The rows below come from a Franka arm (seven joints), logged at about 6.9 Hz.
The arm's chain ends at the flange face. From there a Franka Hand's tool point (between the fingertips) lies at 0.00 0.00 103.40 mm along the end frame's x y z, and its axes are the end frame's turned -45 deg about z.
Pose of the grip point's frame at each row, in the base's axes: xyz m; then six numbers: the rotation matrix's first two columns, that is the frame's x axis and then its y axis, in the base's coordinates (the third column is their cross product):
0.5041 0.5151 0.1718 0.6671 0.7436 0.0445 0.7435 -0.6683 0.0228
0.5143 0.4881 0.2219 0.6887 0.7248 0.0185 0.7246 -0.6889 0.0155
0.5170 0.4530 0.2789 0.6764 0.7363 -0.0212 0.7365 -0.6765 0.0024
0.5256 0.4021 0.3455 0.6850 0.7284 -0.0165 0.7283 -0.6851 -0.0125
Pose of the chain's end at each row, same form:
0.4993 0.5133 0.2751 0.9974 0.0532 0.0476 0.0540 -0.9984 -0.0153
0.5118 0.4878 0.3253 0.9994 0.0254 0.0240 0.0254 -0.9996 -0.0021
0.5183 0.4548 0.3823 0.9991 0.0423 -0.0133 0.0425 -0.9990 0.0167
0.5277 0.4025 0.4489 0.9994 0.0306 -0.0205 0.0306 -0.9995 0.0028

